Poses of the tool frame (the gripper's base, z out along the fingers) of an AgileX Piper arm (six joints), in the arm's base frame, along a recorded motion.
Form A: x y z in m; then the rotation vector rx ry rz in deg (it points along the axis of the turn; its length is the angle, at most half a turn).
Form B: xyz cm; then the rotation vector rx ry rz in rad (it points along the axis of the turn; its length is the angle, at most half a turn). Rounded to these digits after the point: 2 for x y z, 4 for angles.
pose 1, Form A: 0.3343 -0.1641 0.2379 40.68 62.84 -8.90
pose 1, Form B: 33.43 -16.41 23.79 0.7100 1.0968 -0.1553
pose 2, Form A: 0.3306 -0.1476 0.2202 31.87 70.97 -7.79
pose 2, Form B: 33.06 -14.76 22.02 0.5562 1.2387 -0.1360
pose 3, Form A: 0.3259 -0.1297 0.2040 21.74 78.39 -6.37
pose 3, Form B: 32.59 -12.97 20.40 0.3794 1.3682 -0.1112
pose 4, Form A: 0.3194 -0.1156 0.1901 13.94 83.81 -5.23
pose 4, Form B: 31.94 -11.56 19.01 0.2433 1.4628 -0.0913
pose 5, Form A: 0.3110 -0.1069 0.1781 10.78 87.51 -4.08
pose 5, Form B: 31.10 -10.69 17.81 0.1881 1.5273 -0.0712
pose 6, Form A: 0.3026 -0.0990 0.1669 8.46 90.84 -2.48
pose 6, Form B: 30.26 -9.90 16.69 0.1477 1.5855 -0.0433
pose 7, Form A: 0.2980 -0.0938 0.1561 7.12 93.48 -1.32
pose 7, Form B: 29.80 -9.38 15.61 0.1243 1.6315 -0.0230
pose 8, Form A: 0.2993 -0.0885 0.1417 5.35 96.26 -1.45
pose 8, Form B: 29.93 -8.85 14.17 0.0934 1.6801 -0.0253
